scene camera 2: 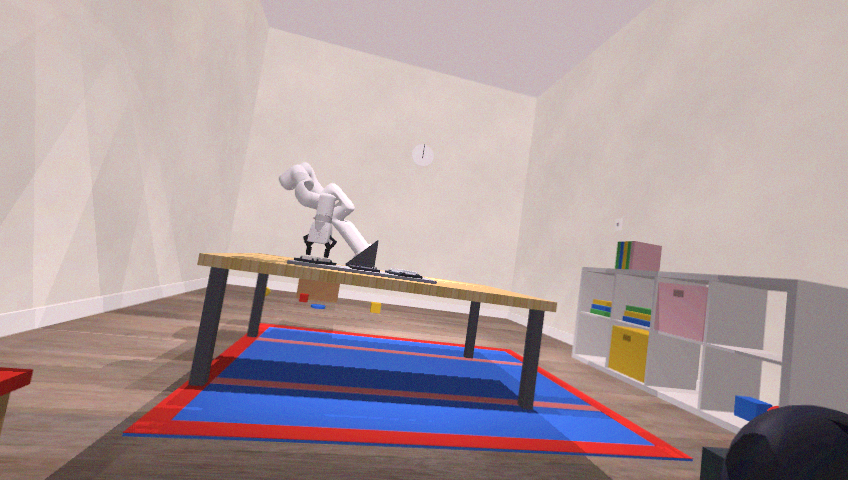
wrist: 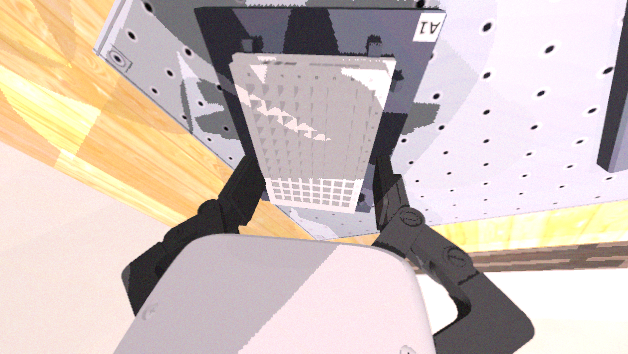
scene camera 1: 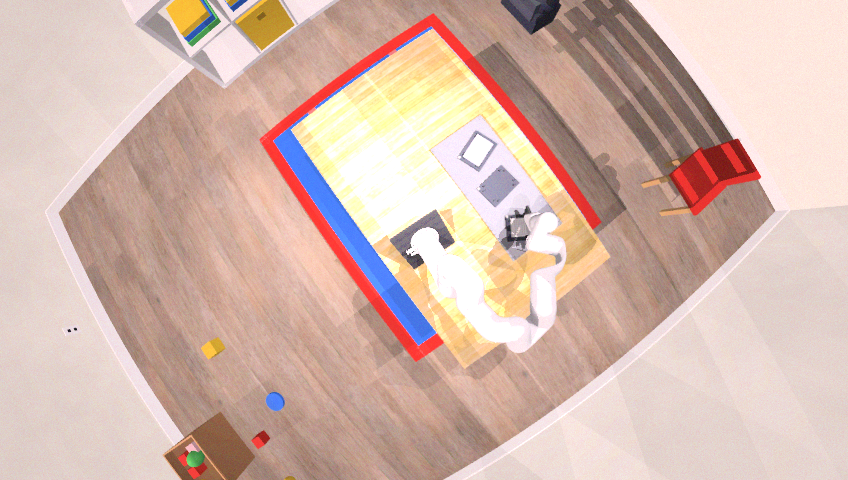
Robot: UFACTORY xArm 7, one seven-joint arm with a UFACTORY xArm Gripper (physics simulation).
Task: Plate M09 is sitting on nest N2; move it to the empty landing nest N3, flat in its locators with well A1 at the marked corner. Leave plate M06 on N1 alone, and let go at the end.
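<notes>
Plate M09 (wrist: 314, 127), a pale grey well plate, lies flat on a dark nest (wrist: 219, 53) that has a white A1 label (wrist: 428, 27) at its far right corner. My gripper (wrist: 314, 169) (scene camera 1: 517, 228) (scene camera 2: 319, 246) is open. Its two black fingers stand on either side of the plate's near end, with small gaps to the plate's long sides. In the overhead view the arm hides most of this plate. Further along the perforated grey board (scene camera 1: 454, 170) (wrist: 505, 132) is an empty grey nest (scene camera 1: 497, 185). Beyond that nest lies a white plate (scene camera 1: 477, 150), M06.
The board lies on a wooden table (scene camera 1: 385, 119) (scene camera 2: 474, 292) near its right edge. A dark wedge-shaped block (scene camera 2: 366, 255) stands beside the arm's base. A second nest's edge (wrist: 615, 109) shows at the right of the wrist view. A red chair (scene camera 1: 713, 172) stands off the table.
</notes>
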